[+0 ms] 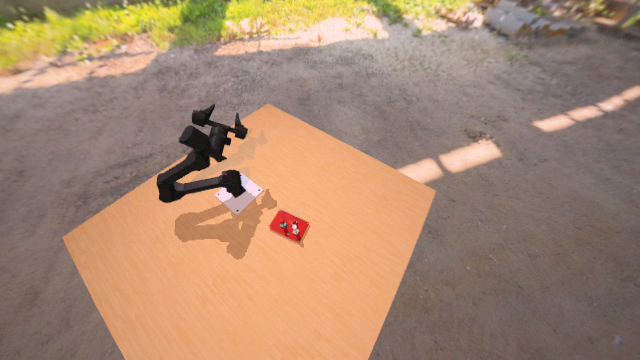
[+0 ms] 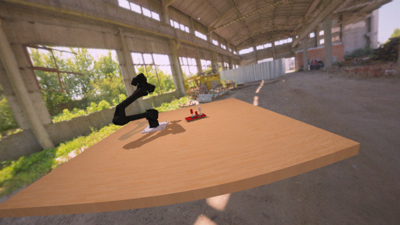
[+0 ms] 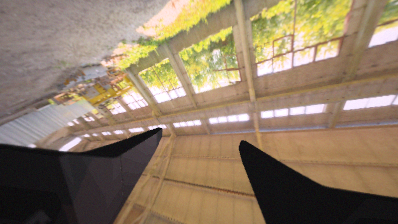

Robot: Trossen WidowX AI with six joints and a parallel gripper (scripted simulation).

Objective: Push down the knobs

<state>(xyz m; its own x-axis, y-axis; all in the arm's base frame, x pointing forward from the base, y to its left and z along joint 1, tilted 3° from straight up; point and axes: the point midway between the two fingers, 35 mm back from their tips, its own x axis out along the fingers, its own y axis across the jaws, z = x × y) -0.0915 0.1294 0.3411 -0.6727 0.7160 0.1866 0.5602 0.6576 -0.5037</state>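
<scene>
Right now the red knob is 41 cm ahead of my gripper tip, 10 cm to the right of it and 30 cm below it. Also, from my gripper tip: grey knob: 47 cm ahead, 8 cm to the right, 30 cm below.
</scene>
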